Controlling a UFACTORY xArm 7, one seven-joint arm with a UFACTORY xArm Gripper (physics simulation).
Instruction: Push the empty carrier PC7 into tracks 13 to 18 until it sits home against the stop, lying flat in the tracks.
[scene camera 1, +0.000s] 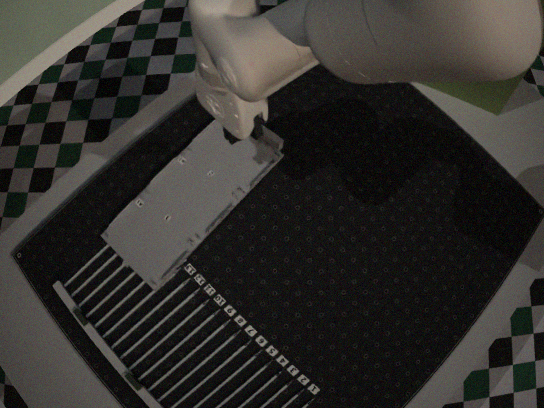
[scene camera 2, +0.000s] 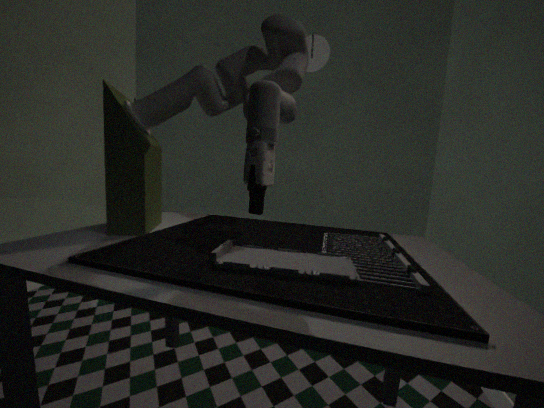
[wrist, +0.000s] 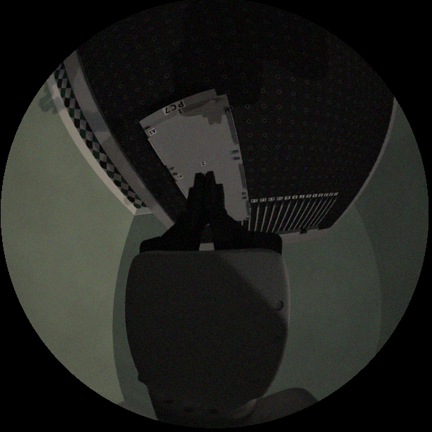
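Pixels of known places: gripper, fingertip midpoint: (scene camera 1: 236, 135) (scene camera 2: 255, 213); arm's base, origin of the base link: (scene camera 2: 137, 119).
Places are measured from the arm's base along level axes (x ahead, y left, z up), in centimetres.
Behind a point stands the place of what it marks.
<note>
The carrier PC7 (scene camera 1: 190, 200) {x 61.2, y 11.2, z -36.9 cm} (scene camera 2: 285, 261) {x 61.3, y 9.2, z -36.9 cm} (wrist: 200, 142) is a long, pale, empty tray. It looks flat, with its front end over the entry part of the high-numbered tracks (scene camera 1: 86, 266) {x 81.8, y 16.6, z -37.6 cm}. Bare track shows between that end and the stop bar (scene camera 1: 100, 337) {x 82.1, y 29.2, z -36.4 cm} (scene camera 2: 401, 258) {x 81.2, y 32.0, z -36.4 cm}. Label 13 (scene camera 1: 190, 269) {x 64.4, y 21.9, z -37.9 cm} shows beside its edge; labels 14 to 18 are hidden. The raised end marked PC7 in the wrist view is farthest from the tracks. My gripper (scene camera 2: 256, 213) {x 52.1, y 8.1, z -26.9 cm} (wrist: 207, 182) is shut and empty, well above the carrier. In scene camera 1 its body hides the fingertips and part of that end.
The lower-numbered tracks (scene camera 2: 382, 265) {x 78.1, y 26.9, z -37.7 cm} (wrist: 295, 212) run beside the carrier's front end. A dotted black board (scene camera 1: 320, 250) {x 44.3, y 25.3, z -38.0 cm} (scene camera 2: 165, 260) {x 40.5, y -9.1, z -37.9 cm} bears the carrier and tracks on a grey table (scene camera 2: 175, 300) {x 55.8, y -14.7, z -39.3 cm}. The arm's green pedestal (scene camera 2: 131, 185) {x 9.6, y -5.4, z -22.8 cm} stands at the table's far left in scene camera 2.
</note>
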